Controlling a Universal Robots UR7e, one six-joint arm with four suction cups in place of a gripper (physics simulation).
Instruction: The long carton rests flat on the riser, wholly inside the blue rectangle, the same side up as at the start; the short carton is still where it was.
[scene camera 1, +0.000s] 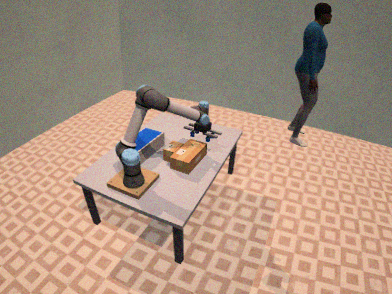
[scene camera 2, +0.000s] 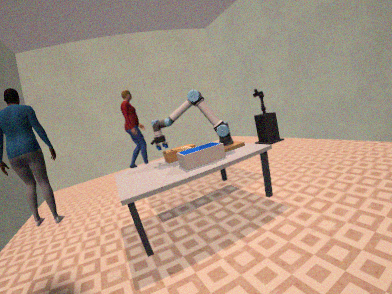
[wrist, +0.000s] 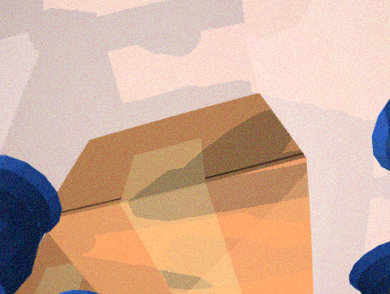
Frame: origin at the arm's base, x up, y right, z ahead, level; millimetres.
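Seen in the pictures: hand, tool point: (scene camera 1: 202, 136) (scene camera 2: 162, 148) (wrist: 225, 244); arm's base, link origin: (scene camera 1: 133, 181) (scene camera 2: 226, 144).
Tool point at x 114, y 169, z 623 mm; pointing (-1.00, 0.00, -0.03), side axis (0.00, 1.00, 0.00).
Pixels of each thing's top centre, then the offset from my tool point to it. Level surfaces: height alone.
- long carton, top centre: (scene camera 1: 189, 149) (scene camera 2: 178, 148) dx -45, dy -16, dz -160 mm
- short carton, top centre: (scene camera 1: 173, 146) dx -45, dy -147, dz -185 mm
- pale riser, top centre: (scene camera 1: 141, 138) (scene camera 2: 199, 148) dx -28, dy -412, dz -257 mm
- blue rectangle, top centre: (scene camera 1: 141, 138) (scene camera 2: 199, 148) dx -28, dy -412, dz -257 mm
- table, surface height: dx -148 mm
The long carton (scene camera 1: 190, 153) (wrist: 265, 240) lies flat on the table, with tape along its top. The short carton (scene camera 1: 171, 150) (wrist: 60, 280) lies beside it, on the riser's side; a corner of it shows at the lower left of the wrist view. In scene camera 2 the cartons are partly behind the riser and hard to tell apart. The pale riser (scene camera 1: 153, 145) (scene camera 2: 202, 160) bears a blue rectangle (scene camera 1: 149, 135) (scene camera 2: 200, 149) on top, with no carton on it. My gripper (scene camera 1: 200, 136) (scene camera 2: 162, 146) is open, its cups above and beyond the long carton's far end, bearing nothing.
The arm stands on a wooden base plate (scene camera 1: 116, 183) at one end of the table (scene camera 1: 170, 197) (scene camera 2: 150, 181). A person in a blue top (scene camera 1: 313, 47) (scene camera 2: 22, 127) and one in red (scene camera 2: 130, 114) stand off the table. A black pedestal (scene camera 2: 267, 127) stands behind.
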